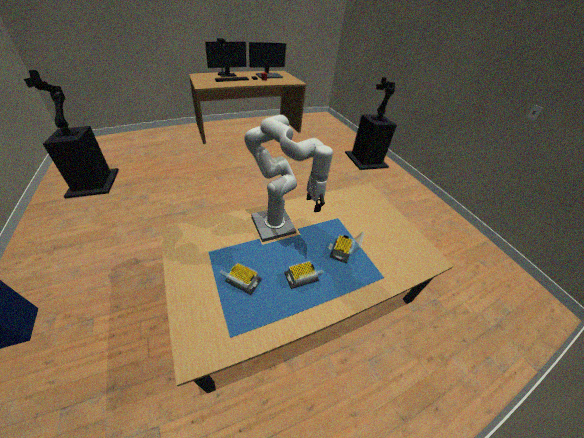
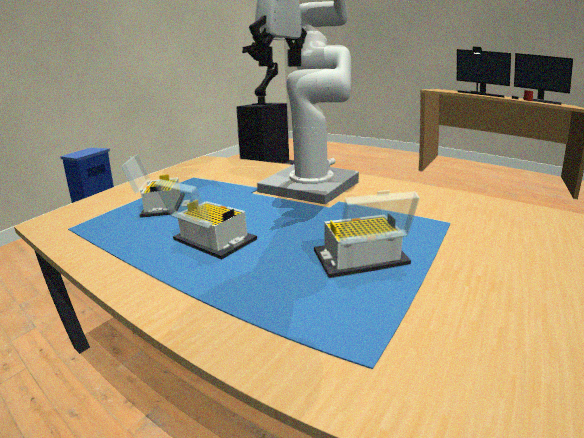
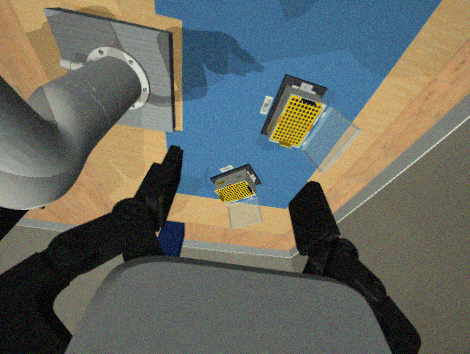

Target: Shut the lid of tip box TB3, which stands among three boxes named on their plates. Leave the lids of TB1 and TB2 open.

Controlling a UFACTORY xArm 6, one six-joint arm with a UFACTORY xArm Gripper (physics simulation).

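Where they show: gripper, between the fingertips: [image 1: 313, 205] [image 2: 280, 66] [image 3: 243, 179]; arm's base, origin of its link: [image 1: 274, 221] [image 2: 311, 176] [image 3: 120, 80].
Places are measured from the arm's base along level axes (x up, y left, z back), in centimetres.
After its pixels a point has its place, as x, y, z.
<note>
TB3 [image 1: 302, 271] {2.8, 5.0, -40.4} [image 2: 202, 232] [image 3: 296, 122] {2.8, 5.6, -40.1} is the middle box, grey with a yellow tip rack on a dark base. Its clear lid [image 2: 179, 189] {11.2, 8.9, -48.5} [image 3: 332, 137] {7.4, 7.2, -47.1} stands open, leaning outward on the side away from the robot base. The letters on its plate [image 3: 266, 105] {-2.7, 4.7, -33.3} are blurred now. The left box [image 1: 243, 274] {2.8, -24.1, -35.9} [image 2: 160, 201] [image 3: 235, 191] {2.8, -23.9, -35.5} and the right box [image 1: 343, 247] [image 2: 367, 250] {0.8, 36.7, -31.4} also have open lids; I cannot tell which is TB1 and which TB2. My gripper [image 1: 314, 202] {31.8, 12.0, -24.0} [image 2: 281, 55] {31.8, 12.0, -24.0} [image 3: 243, 179] {31.8, 12.0, -24.0} is open and empty, high above the table, behind the boxes and towards the right one.
The boxes stand on a blue mat [image 1: 260, 312] {-2.9, -19.2, -54.4} [image 2: 320, 310] {-2.9, 37.4, -45.5} [image 3: 220, 115] {-2.9, -2.0, -23.2} on the wooden table [image 1: 200, 345] {-3.2, -46.9, -63.6} [image 2: 500, 310] {-3.2, 61.7, -30.2}. The robot's base plate [image 1: 265, 232] {-0.2, -7.4, -7.7} [image 2: 280, 189] {-1.2, -1.9, -11.2} [image 3: 157, 65] {-0.4, 5.5, -7.6} adjoins the mat's back edge. A desk [image 1: 245, 92] [image 2: 500, 117] stands behind on the floor.
</note>
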